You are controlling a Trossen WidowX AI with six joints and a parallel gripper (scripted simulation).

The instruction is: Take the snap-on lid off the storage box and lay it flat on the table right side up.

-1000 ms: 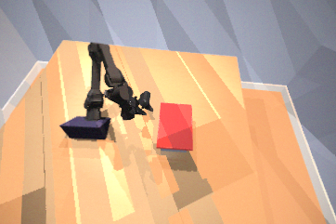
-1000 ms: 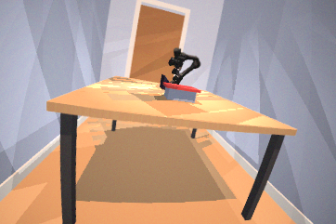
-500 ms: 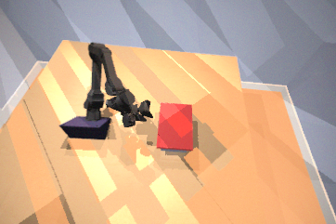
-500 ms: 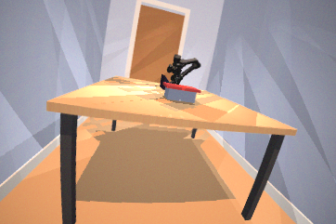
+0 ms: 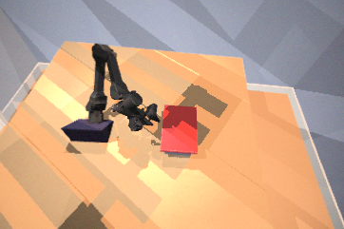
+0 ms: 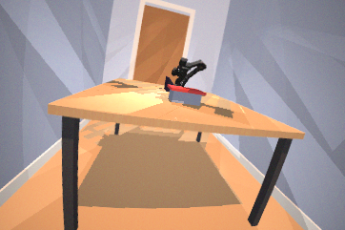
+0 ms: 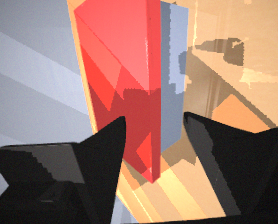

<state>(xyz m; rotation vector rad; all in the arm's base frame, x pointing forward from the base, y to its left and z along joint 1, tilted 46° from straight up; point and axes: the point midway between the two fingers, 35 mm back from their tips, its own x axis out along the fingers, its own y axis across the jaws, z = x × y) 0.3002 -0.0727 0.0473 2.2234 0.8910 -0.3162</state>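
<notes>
Now: the lid 11 cm ahead of my gripper tip, 3 cm below it and 1 cm to the left of it. The rest, counted from my gripper tip: storage box (11 cm ahead, 7 cm below, 1 cm to the left).
</notes>
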